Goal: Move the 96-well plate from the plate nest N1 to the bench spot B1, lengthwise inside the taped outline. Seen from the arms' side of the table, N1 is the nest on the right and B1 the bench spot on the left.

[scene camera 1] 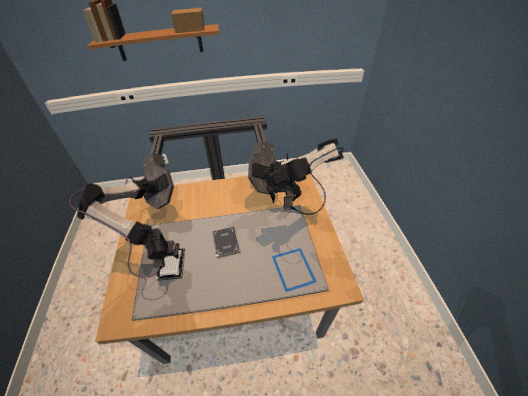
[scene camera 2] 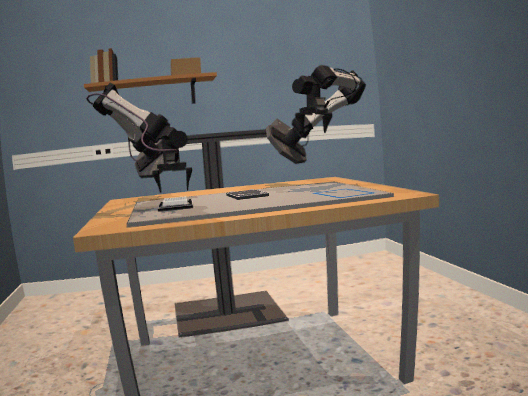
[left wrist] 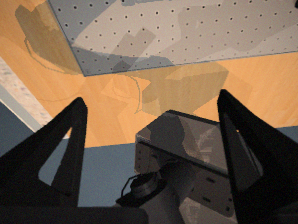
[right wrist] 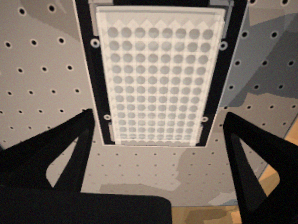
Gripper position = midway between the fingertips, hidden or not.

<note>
I see my left gripper [left wrist: 149,99], my right gripper [right wrist: 159,117] and a white 96-well plate [right wrist: 172,91].
The left wrist view does not show the white 96-well plate: it is out of frame.
</note>
